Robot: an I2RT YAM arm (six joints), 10 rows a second.
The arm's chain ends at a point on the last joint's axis. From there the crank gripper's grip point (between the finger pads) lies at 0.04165 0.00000 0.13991 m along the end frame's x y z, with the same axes.
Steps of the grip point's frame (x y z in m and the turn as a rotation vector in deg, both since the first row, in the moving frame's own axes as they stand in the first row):
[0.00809, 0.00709, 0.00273, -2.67, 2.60, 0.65]
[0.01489, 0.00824, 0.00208, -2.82, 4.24, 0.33]
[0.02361, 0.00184, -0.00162, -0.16, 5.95, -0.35]
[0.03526, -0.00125, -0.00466, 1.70, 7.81, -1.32]
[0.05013, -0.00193, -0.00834, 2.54, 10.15, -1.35]
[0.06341, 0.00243, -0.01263, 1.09, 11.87, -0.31]
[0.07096, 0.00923, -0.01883, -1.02, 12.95, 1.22]
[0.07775, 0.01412, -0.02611, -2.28, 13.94, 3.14]
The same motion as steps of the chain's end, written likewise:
[0.00183, 0.00011, 0.00493, -2.67, 2.60, 0.65]
[0.00468, 0.00117, 0.00572, -2.82, 4.24, 0.33]
[0.00933, 0.00175, 0.00345, -0.16, 5.95, -0.35]
[0.01670, 0.00398, 0.00237, 1.70, 7.81, -1.32]
[0.02622, 0.00534, 0.00134, 2.54, 10.15, -1.35]
[0.03553, 0.00529, -0.00104, 1.09, 11.87, -0.31]
[0.04071, 0.00563, -0.00591, -1.02, 12.95, 1.22]
[0.04551, 0.00563, -0.01181, -2.28, 13.94, 3.14]

